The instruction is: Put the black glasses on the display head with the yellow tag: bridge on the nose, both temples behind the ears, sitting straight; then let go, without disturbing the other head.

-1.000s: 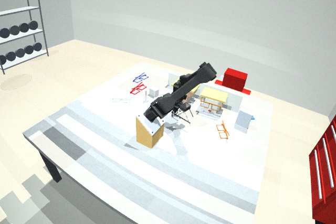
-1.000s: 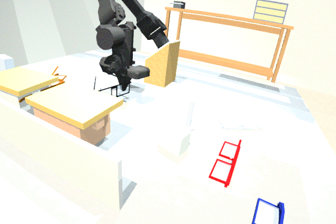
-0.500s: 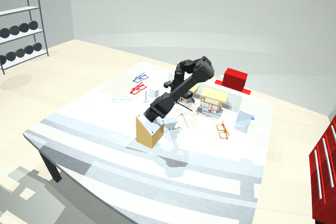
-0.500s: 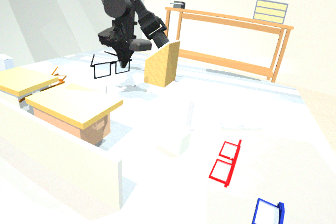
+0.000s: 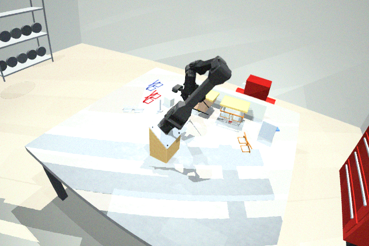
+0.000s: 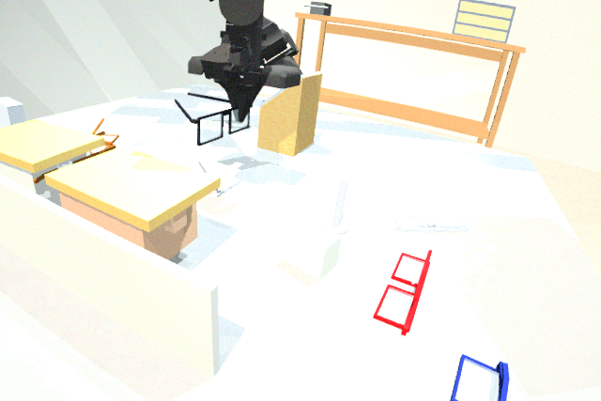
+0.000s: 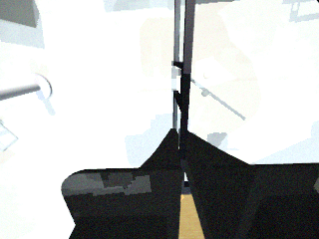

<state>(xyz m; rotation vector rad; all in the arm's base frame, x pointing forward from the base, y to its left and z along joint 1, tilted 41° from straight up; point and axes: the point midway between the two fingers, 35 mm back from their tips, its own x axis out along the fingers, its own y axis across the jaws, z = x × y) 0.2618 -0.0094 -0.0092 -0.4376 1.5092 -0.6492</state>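
The small post is 40 mm ahead of my gripper tip, 200 mm to the left of it and 100 mm below it. The rest, counted from my gripper tip: tan display head 200 mm ahead, 20 mm to the right, 70 mm below; then grey box 110 mm ahead, 480 mm to the right, 70 mm below; then low white wall 320 mm ahead, 140 mm to the right, 70 mm below.
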